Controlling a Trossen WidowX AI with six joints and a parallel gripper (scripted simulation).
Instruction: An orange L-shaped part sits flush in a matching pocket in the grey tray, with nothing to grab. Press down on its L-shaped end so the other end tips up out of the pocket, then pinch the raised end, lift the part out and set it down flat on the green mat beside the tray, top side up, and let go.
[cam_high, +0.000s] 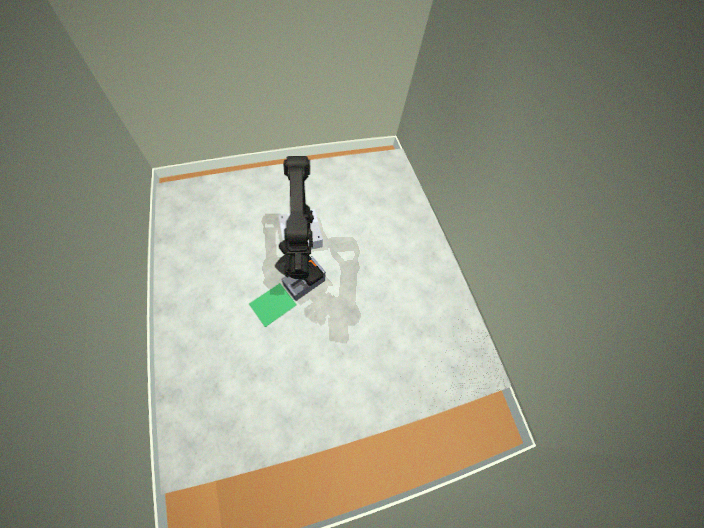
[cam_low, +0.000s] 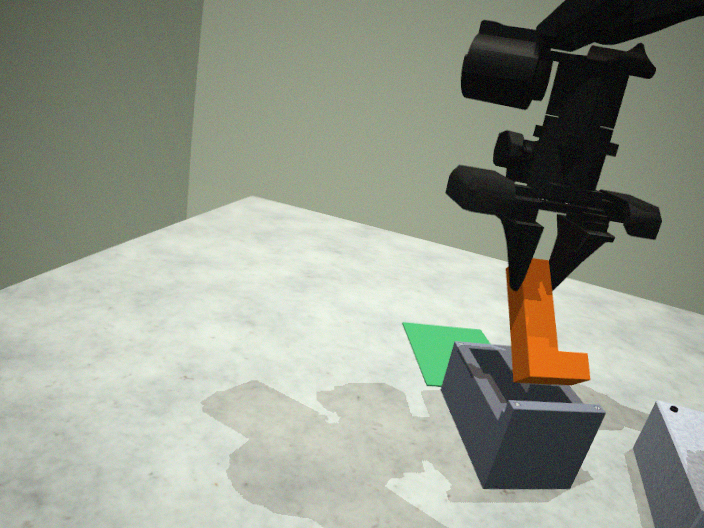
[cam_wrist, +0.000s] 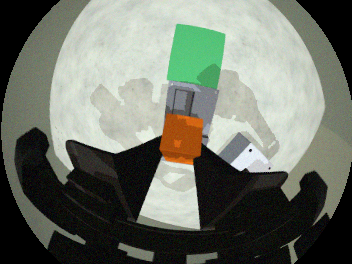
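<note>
Right now my gripper tip is 70 mm short of the green mat, 130 mm to the left of it and 170 mm above it. Round my gripper tip: orange L-shaped part (30 mm behind, 20 mm to the left, 30 mm below).
</note>
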